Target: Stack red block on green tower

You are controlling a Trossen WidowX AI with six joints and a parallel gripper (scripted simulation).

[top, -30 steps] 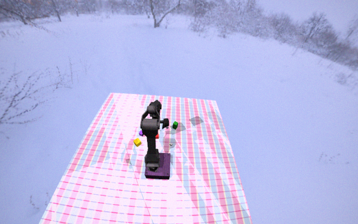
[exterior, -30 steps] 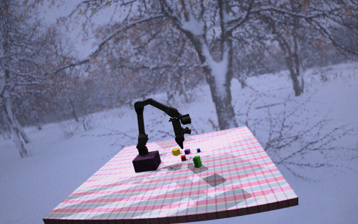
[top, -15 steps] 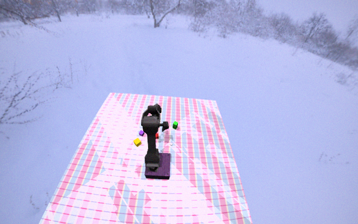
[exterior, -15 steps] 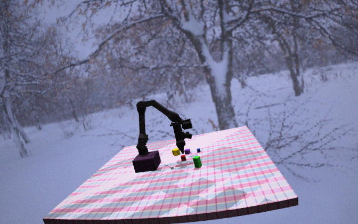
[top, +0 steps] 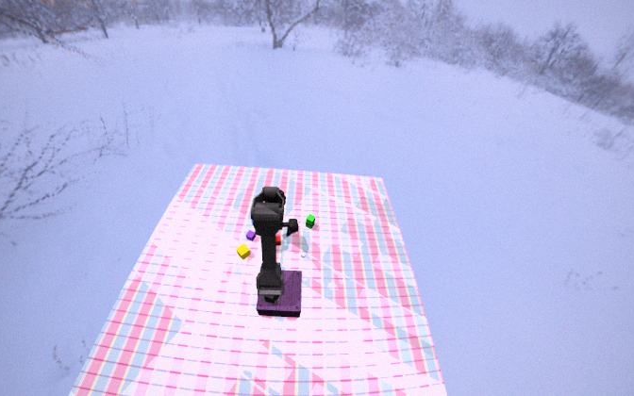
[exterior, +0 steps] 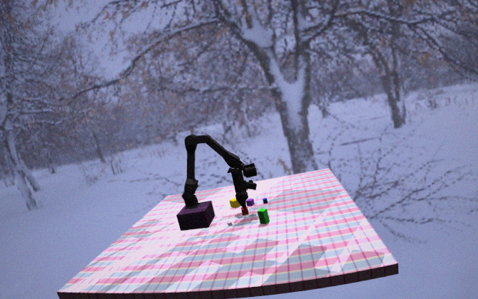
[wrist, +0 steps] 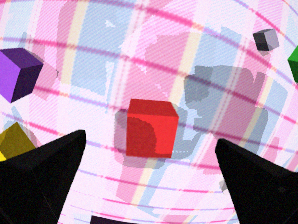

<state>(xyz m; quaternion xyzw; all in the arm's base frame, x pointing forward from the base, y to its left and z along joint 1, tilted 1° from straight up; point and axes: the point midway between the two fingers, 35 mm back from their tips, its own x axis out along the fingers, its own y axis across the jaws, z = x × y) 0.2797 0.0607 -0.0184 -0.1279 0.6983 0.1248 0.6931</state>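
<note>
Right now the red block is 3 cm below my gripper tip. Also, from my gripper tip: small blue block (8 cm ahead, 14 cm to the left, 3 cm below); purple block (1 cm behind, 13 cm to the left, 3 cm below); yellow block (10 cm behind, 13 cm to the left, 2 cm below).
</note>
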